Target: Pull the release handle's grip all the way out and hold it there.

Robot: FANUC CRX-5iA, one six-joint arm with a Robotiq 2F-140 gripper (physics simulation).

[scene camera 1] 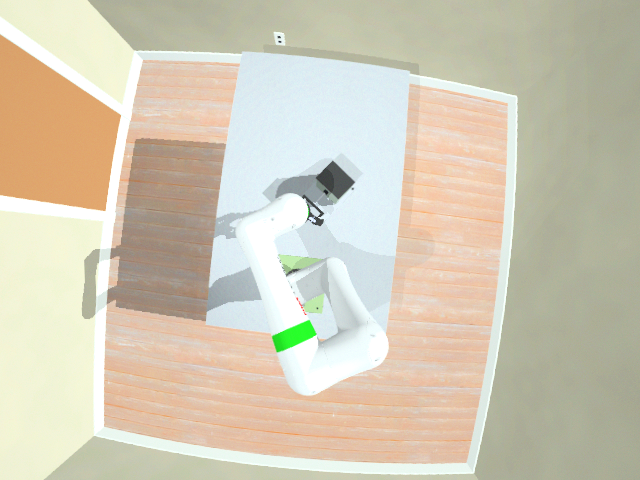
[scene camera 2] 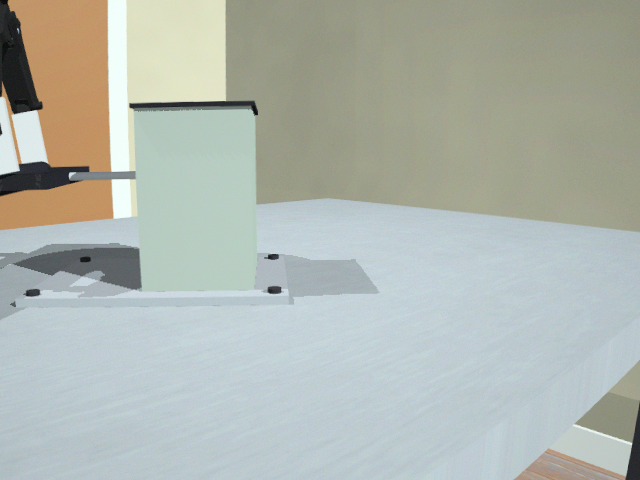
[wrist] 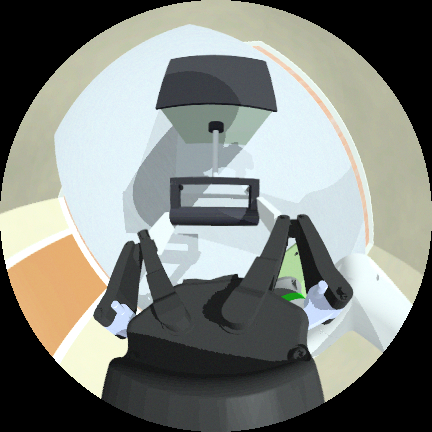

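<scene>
The release handle's grip (scene camera 2: 54,178) (wrist: 215,216) is a dark rectangular frame with a thick bar. It stands off from the pale green housing (scene camera 2: 196,196) with the dark top (scene camera 1: 334,180) (wrist: 217,85). A thin grey rod (scene camera 2: 105,175) (wrist: 216,155) shows between the grip and the housing. My gripper (wrist: 213,213) is shut on the grip, with a white fingertip at each end of the frame in the wrist view. In scene camera 2 part of the fingers and grip is cut off at the left edge. The inner end of the rod is hidden in the housing.
The housing stands on a flat bolted base plate (scene camera 2: 206,298) on the pale table (scene camera 1: 320,108) (scene camera 2: 361,372). My white arm (scene camera 1: 268,279) reaches over the table from its near end. A light green plate (scene camera 1: 315,304) lies under the arm's base.
</scene>
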